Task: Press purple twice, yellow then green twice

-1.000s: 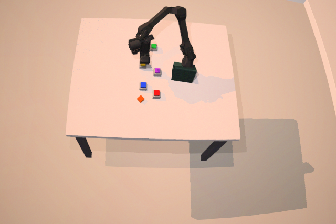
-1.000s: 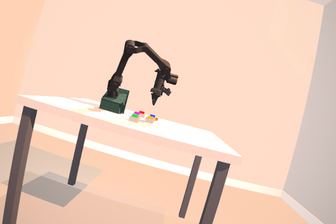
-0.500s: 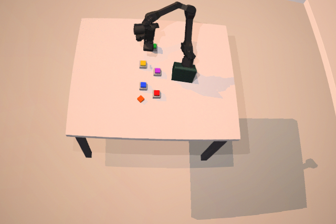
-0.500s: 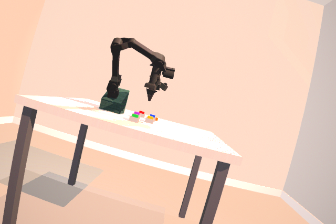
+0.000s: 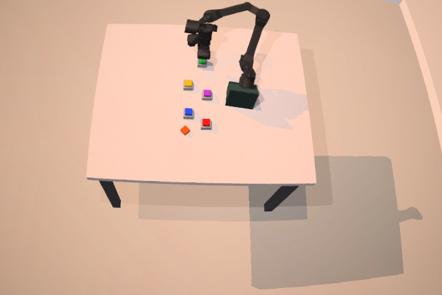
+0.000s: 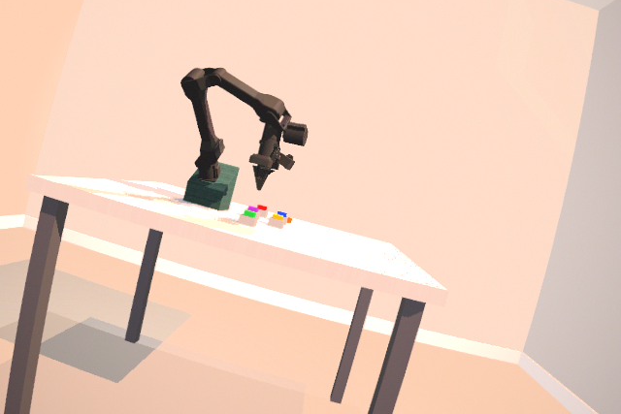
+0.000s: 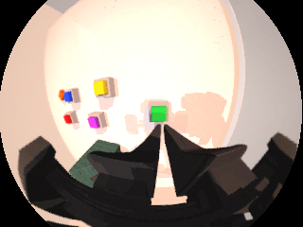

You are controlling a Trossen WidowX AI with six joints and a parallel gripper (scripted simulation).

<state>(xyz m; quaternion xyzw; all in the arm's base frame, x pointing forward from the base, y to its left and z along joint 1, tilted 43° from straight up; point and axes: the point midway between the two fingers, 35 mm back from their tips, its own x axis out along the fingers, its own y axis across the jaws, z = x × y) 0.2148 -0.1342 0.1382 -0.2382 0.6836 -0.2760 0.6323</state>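
The green button is 7 cm below my gripper tip and 1 cm behind it. Round my gripper tip: blue button (30 cm to the left, 7 cm below, 6 cm ahead); yellow button (14 cm to the left, 7 cm below, 6 cm ahead); purple button (19 cm to the left, 7 cm below, 3 cm behind).
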